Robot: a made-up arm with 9 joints. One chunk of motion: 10 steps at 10 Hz.
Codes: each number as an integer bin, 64 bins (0 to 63) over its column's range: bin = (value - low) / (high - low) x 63, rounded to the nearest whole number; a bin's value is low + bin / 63 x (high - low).
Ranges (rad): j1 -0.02..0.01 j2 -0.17..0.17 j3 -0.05..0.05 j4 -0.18..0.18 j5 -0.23..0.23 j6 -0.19..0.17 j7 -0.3..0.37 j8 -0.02..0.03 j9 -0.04..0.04
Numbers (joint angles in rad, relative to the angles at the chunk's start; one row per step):
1: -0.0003 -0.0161 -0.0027 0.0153 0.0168 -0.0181 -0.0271 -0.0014 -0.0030
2: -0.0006 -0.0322 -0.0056 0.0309 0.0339 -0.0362 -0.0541 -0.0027 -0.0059
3: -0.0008 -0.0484 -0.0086 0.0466 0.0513 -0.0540 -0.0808 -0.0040 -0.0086
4: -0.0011 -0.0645 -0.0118 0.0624 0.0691 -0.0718 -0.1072 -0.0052 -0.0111
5: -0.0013 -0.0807 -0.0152 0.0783 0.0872 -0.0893 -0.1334 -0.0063 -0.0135
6: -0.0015 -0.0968 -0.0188 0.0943 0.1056 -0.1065 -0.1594 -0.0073 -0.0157
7: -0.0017 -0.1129 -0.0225 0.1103 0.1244 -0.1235 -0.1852 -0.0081 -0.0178
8: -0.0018 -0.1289 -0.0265 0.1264 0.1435 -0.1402 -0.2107 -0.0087 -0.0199
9: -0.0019 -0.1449 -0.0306 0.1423 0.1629 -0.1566 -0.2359 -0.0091 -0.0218
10: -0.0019 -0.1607 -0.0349 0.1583 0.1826 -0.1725 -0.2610 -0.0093 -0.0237
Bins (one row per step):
1: 41 29 30 34 34 30 26 23 29
2: 41 26 28 37 36 27 23 22 27
3: 40 23 26 40 39 24 21 20 25
4: 40 20 24 42 41 21 18 19 23
5: 39 17 22 45 43 18 16 17 21
6: 39 14 20 48 46 15 13 16 19
7: 38 11 17 51 49 12 11 15 17
8: 38 8 15 54 51 9 8 14 16
9: 38 5 12 56 54 6 6 14 14
10: 38 2 10 59 57 3 4 13 13

